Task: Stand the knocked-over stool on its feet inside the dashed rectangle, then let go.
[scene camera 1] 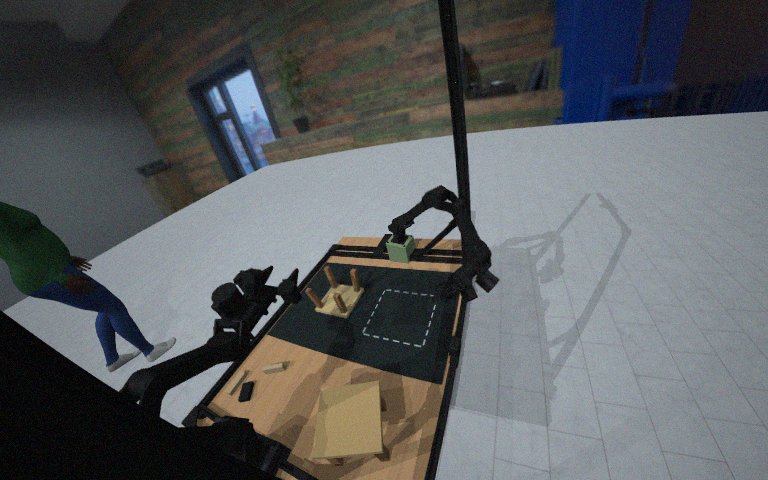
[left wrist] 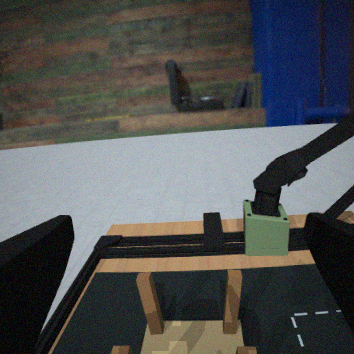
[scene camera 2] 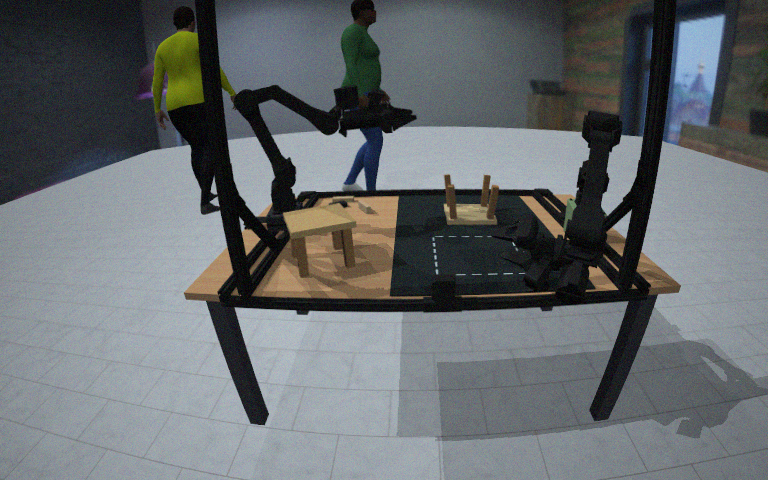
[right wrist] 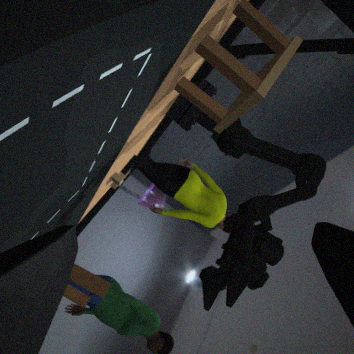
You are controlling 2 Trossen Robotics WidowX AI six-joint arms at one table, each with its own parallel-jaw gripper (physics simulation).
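The knocked-over stool [scene camera 1: 346, 300] [scene camera 2: 470, 215] [left wrist: 192, 337] lies upside down on the dark mat, its seat flat and its brown legs pointing up. Two of its legs [right wrist: 87, 282] show at the lower left in the right wrist view. The dashed rectangle [scene camera 1: 393, 340] [scene camera 2: 434, 254] [left wrist: 300, 314] [right wrist: 68, 95] is beside it, apart from the seat. My left gripper [scene camera 1: 283, 276] [scene camera 2: 413, 117] [left wrist: 191, 225] is open and empty, high above the table and away from the stool. My right gripper [scene camera 2: 498, 247] [right wrist: 196, 236] is open and empty, low over the rectangle's right part in scene camera 2.
A larger wooden stool [scene camera 1: 353, 418] [scene camera 2: 320, 219] stands upright on the bare wood. Small pale blocks [scene camera 1: 275, 367] [scene camera 2: 364, 207] and a black block [scene camera 1: 245, 391] lie near it. The right arm rises from a green box [scene camera 1: 400, 249] [left wrist: 266, 237]. Black rails and posts frame the table.
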